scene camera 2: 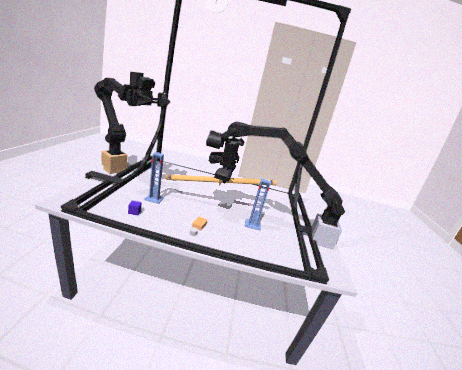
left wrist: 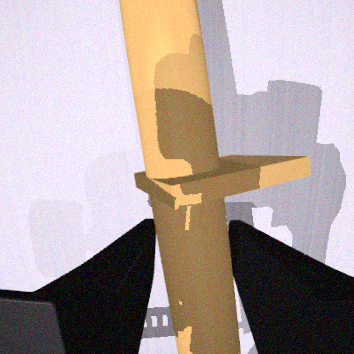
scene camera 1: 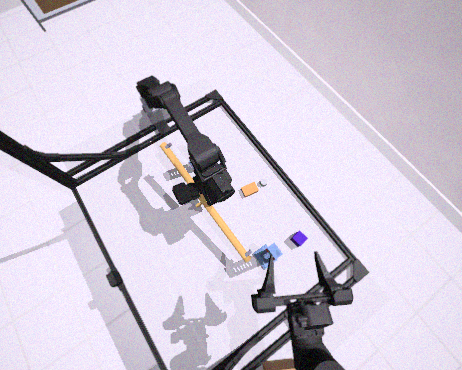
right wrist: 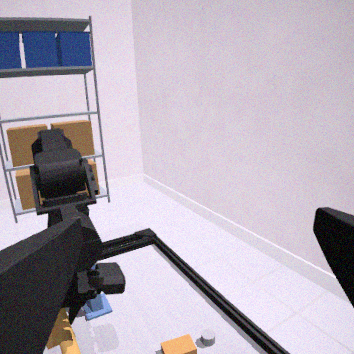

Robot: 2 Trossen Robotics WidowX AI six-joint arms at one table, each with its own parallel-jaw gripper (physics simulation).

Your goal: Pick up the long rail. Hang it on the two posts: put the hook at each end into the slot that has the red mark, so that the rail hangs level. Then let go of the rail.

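Frame: origin at the left arm's base, x ahead, y left, z up, level; metres.
Seen in the pictures: left gripper, fingertip midpoint: (scene camera 2: 224, 181) (left wrist: 191, 230) (scene camera 1: 200, 196) (right wrist: 59, 323); right gripper, fingertip midpoint: (scene camera 2: 160, 101) (scene camera 1: 293, 253) (right wrist: 198, 224); left arm's base at its link origin: (scene camera 2: 329, 221); right arm's base at its link origin: (scene camera 2: 114, 152).
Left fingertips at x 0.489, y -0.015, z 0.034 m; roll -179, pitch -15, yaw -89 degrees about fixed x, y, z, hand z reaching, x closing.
Observation:
Offsets run from my left fingertips to a thing's top centre. "pt": to the spot under its first point.
The long yellow rail (scene camera 1: 225, 227) (scene camera 2: 195, 178) (left wrist: 165, 50) is in the air. My left gripper (scene camera 2: 223, 176) (left wrist: 191, 230) is shut on it near its middle, beside a crosspiece. Small grey hooks show at its ends in scene camera 1. In scene camera 2 two blue posts @(dz +0.080, dx +0.279, dy +0.114 m) (scene camera 2: 156, 177) @(dz +0.080, dx -0.176, dy +0.064 m) (scene camera 2: 258, 205) with red marks near their tops stand on the table. The rail passes behind the right-hand post's top, and its other end is right of the left-hand post. I cannot tell whether a hook touches a slot. My right gripper (scene camera 1: 294, 254) (scene camera 2: 164, 100) (right wrist: 198, 224) is open and empty, high up.
A purple cube @(dz -0.094, dx +0.284, dy +0.254 m) (scene camera 1: 299, 238) (scene camera 2: 134, 207), an orange block @(dz -0.114, dx +0.026, dy +0.194 m) (scene camera 1: 249, 189) (scene camera 2: 199, 223) (right wrist: 179, 345) and a small grey cylinder @(dz -0.114, dx +0.026, dy +0.260 m) (scene camera 1: 263, 183) (scene camera 2: 193, 232) (right wrist: 208, 337) lie on the table. A black frame @(pt dz -0.116, dx +0.045, dy +0.352 m) (scene camera 1: 285, 175) (scene camera 2: 190, 247) runs round its edges, with uprights.

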